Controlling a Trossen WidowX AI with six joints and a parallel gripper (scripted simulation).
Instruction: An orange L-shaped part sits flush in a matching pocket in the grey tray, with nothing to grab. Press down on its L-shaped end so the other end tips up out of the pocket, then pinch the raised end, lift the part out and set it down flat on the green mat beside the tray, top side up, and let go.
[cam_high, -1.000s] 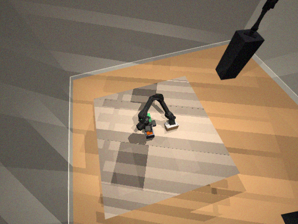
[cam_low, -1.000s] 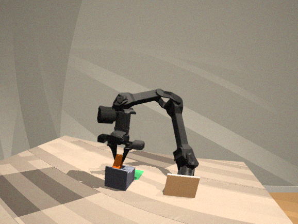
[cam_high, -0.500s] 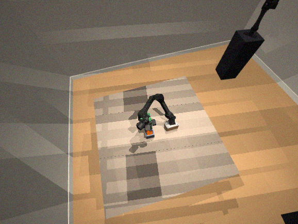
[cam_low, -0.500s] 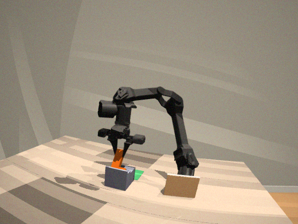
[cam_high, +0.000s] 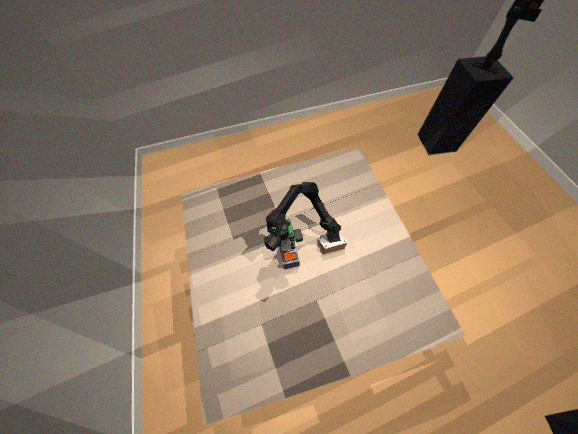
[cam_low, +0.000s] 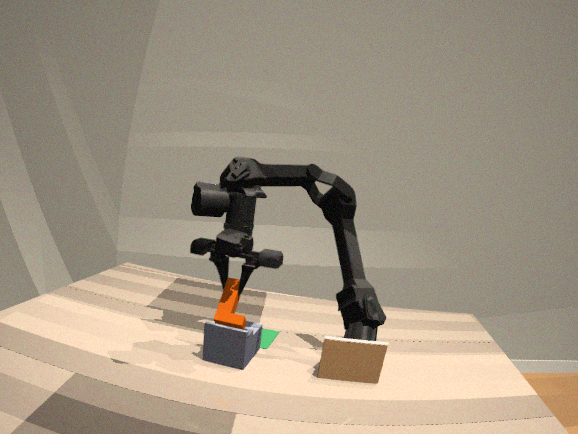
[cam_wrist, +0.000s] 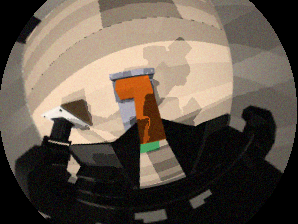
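Right now my gripper tip is 16 cm above the green mat and 14 cm to the left of it. Also, from my gripper tip: orange L-shaped part 3 cm to the left, 3 cm below, 2 cm behind.
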